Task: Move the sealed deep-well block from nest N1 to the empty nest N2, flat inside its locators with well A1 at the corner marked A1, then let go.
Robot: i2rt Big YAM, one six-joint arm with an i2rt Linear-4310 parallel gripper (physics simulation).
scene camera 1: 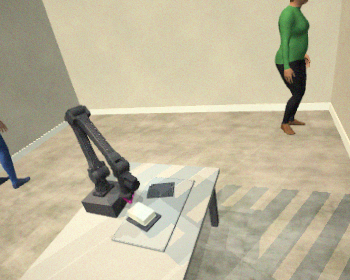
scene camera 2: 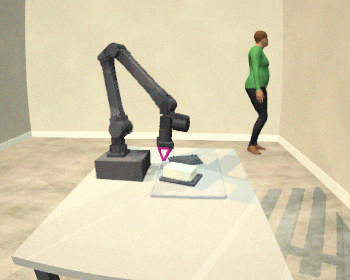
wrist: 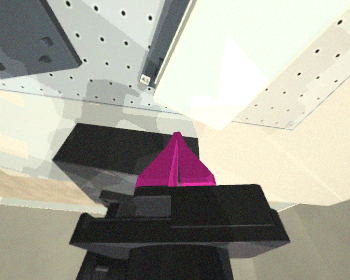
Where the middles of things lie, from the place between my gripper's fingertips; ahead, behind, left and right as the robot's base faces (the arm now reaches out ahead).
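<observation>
My hand's 40 mm above the cream block (wrist: 216, 65), 20 mm to the left of it and 80 mm short of it.
</observation>
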